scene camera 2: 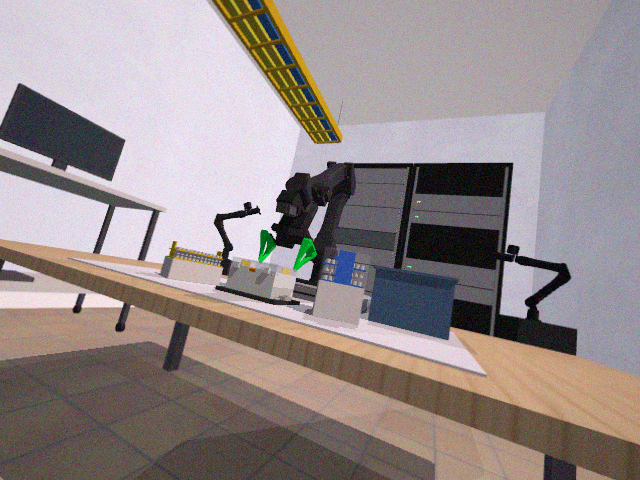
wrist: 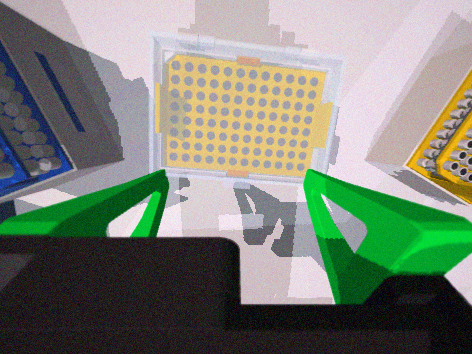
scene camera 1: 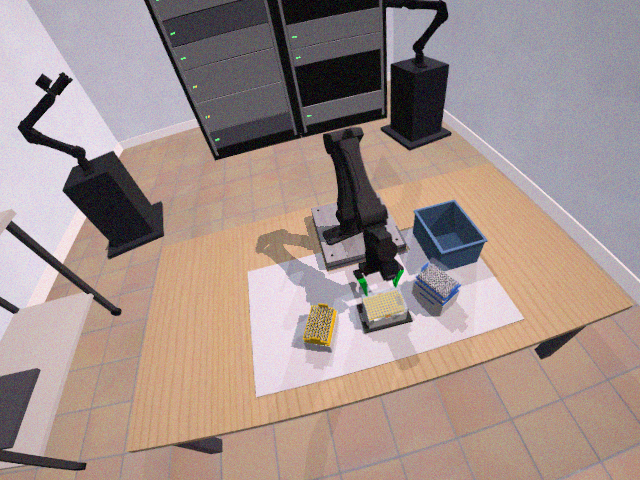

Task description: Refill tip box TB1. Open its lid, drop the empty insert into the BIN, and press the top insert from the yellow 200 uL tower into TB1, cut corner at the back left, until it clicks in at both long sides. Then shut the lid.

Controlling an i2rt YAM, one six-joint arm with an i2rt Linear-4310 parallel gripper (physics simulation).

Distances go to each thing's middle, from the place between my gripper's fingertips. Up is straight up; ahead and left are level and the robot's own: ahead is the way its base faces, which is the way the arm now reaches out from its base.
Scene:
I see the clear lid point(scene camera 1: 387, 302) 4 cm ahead of my hand, 1 cm to the right of it and 1 cm below it. From my hand the other things lie so: blue bin point(scene camera 2: 419, 302) 33 cm to the left, 9 cm behind, 2 cm below; then 200 uL tower point(scene camera 2: 341, 284) 16 cm to the left, 7 cm ahead, 1 cm below.

